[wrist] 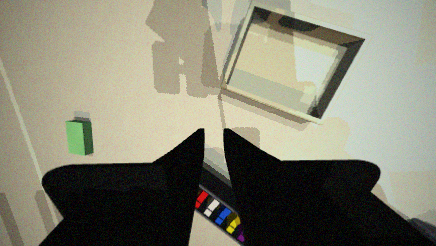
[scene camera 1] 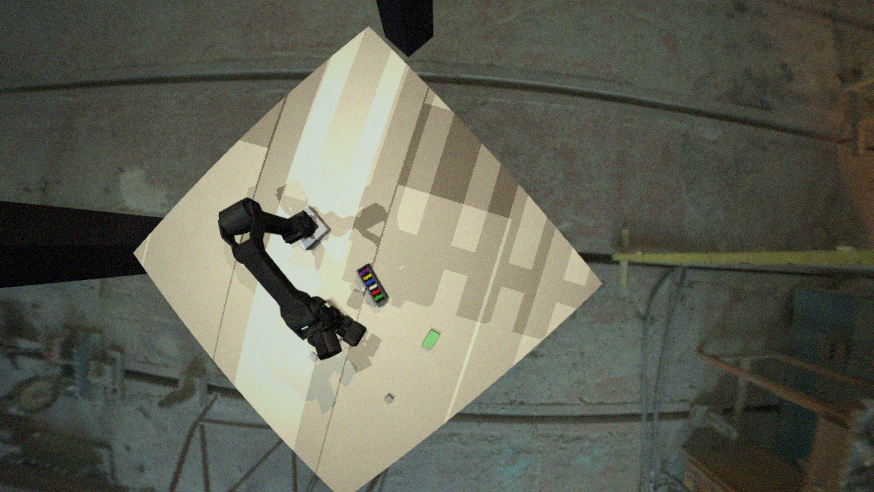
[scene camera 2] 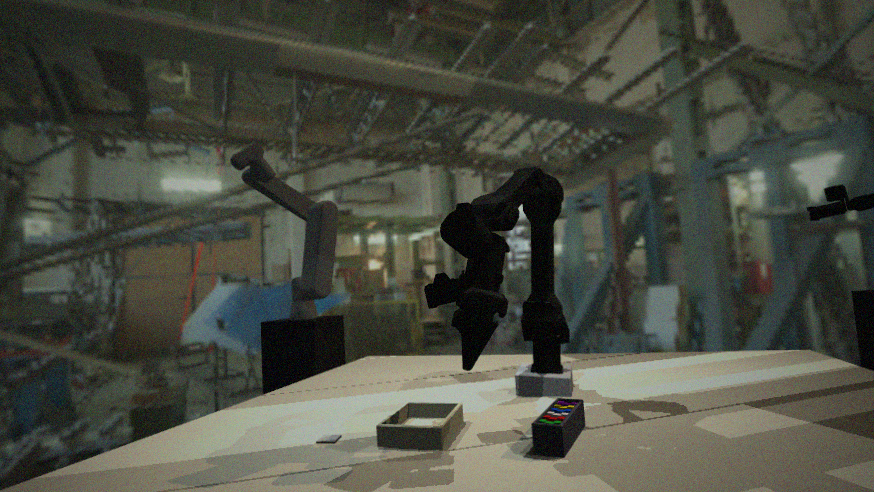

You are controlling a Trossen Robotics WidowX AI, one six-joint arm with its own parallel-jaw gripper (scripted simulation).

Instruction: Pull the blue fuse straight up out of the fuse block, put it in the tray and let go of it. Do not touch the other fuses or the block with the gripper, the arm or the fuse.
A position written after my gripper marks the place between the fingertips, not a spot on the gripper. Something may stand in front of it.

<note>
I see my gripper (scene camera 2: 466, 369) and a grey tray (scene camera 2: 420, 425).
My gripper also shows in the wrist view (wrist: 213, 133) and in scene camera 1 (scene camera 1: 346, 322). The grey tray is seen too in the wrist view (wrist: 297, 64).
</note>
